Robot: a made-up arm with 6 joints. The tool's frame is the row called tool. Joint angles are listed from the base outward. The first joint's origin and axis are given. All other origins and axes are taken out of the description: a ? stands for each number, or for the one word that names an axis. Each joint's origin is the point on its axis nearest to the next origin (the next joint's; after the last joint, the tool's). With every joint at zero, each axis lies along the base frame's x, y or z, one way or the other. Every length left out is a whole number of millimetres.
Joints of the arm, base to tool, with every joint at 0 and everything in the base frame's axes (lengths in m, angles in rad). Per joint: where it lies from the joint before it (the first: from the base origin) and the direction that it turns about. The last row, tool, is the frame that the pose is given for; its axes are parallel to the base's.
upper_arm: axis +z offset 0 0 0.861
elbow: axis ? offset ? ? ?
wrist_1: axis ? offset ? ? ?
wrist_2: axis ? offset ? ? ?
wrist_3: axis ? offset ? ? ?
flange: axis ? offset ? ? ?
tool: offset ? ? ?
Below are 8 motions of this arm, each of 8 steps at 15 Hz.
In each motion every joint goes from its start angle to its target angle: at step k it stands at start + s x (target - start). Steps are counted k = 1, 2, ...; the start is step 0. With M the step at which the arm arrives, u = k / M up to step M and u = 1 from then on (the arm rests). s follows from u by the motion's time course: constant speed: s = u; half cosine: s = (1 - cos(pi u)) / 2; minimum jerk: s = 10 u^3 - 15 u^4 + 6 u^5.
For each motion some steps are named. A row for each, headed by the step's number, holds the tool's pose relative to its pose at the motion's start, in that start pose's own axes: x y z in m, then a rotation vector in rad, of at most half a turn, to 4 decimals.
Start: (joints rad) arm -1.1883 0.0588 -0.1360 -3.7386 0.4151 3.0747
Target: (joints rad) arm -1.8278 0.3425 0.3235 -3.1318 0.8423 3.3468
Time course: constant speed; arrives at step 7
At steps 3, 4, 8:
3: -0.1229 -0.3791 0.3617 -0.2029 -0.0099 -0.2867
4: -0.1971 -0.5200 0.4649 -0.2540 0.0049 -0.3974
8: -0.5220 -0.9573 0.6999 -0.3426 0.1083 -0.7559

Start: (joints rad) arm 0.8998 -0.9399 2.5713 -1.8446 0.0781 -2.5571
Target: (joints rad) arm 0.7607 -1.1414 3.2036 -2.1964 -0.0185 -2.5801
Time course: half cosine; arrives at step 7
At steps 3, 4, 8:
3: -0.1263 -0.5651 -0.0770 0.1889 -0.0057 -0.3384
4: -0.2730 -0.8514 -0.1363 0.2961 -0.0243 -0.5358
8: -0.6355 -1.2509 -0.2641 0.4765 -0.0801 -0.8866

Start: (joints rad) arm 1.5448 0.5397 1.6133 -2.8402 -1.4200 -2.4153
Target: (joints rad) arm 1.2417 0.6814 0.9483 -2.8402 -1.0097 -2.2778
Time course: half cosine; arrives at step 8
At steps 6, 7, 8:
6: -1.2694 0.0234 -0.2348 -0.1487 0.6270 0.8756
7: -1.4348 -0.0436 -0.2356 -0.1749 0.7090 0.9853
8: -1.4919 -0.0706 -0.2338 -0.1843 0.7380 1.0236

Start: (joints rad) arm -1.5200 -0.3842 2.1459 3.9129 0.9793 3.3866
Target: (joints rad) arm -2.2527 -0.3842 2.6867 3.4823 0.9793 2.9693
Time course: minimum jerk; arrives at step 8
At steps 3, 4, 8:
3: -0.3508 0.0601 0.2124 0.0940 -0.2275 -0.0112
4: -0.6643 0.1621 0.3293 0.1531 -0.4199 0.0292
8: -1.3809 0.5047 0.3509 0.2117 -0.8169 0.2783

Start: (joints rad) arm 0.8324 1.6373 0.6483 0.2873 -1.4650 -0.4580
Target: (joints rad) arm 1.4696 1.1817 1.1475 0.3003 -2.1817 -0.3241
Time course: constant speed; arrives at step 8
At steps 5, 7, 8:
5: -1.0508 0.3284 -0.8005 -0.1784 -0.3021 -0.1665
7: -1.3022 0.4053 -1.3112 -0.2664 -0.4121 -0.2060
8: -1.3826 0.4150 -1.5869 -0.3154 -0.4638 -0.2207

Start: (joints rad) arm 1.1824 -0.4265 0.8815 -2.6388 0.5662 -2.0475
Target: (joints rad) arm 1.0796 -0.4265 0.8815 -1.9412 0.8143 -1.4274
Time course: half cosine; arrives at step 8
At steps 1, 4, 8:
1: -0.0002 0.0002 -0.0045 -0.0486 0.0198 0.0012
4: -0.0115 -0.0093 -0.0610 -0.6245 0.2751 0.0479
8: -0.0444 -0.0441 -0.1156 -1.2061 0.5852 0.1732

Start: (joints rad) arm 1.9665 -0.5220 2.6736 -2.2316 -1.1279 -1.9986
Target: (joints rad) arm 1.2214 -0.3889 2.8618 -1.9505 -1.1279 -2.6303
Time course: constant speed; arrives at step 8
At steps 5, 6, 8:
5: 0.4106 -0.3439 0.6936 0.5299 -0.4239 -0.2041
6: 0.4546 -0.4460 0.8246 0.6259 -0.5176 -0.2336
8: 0.5023 -0.6743 1.0692 0.8053 -0.7138 -0.2810

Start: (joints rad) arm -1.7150 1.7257 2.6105 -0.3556 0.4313 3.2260
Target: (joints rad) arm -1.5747 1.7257 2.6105 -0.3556 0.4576 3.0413
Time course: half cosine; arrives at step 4
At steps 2, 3, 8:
2: -0.0193 -0.1242 0.0254 0.1592 -0.0018 -0.0148
3: -0.0344 -0.2126 0.0382 0.2718 -0.0039 -0.0247
8: -0.0410 -0.2493 0.0423 0.3185 -0.0049 -0.0286

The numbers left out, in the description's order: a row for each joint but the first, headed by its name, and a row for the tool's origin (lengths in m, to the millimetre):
elbow: axis +y, xyz 0.124 0 0
wrist_1: axis -y, xyz 0 0 0.966
wrist_2: axis -x, xyz 1.414 0 0.256
wrist_3: axis -y, xyz 0 0 0
flange: axis -x, xyz 0.256 0 0
tool: xyz 0 0 0

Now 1 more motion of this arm.
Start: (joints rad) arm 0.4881 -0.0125 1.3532 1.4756 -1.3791 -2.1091
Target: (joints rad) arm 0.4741 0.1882 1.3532 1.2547 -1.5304 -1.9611
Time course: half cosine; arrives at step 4
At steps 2, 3, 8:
2: 0.0287 -0.1326 -0.2308 -0.1558 0.0588 -0.1376
3: 0.0448 -0.2406 -0.3837 -0.2699 0.1000 -0.2365
8: 0.0505 -0.2884 -0.4442 -0.3178 0.1171 -0.2779

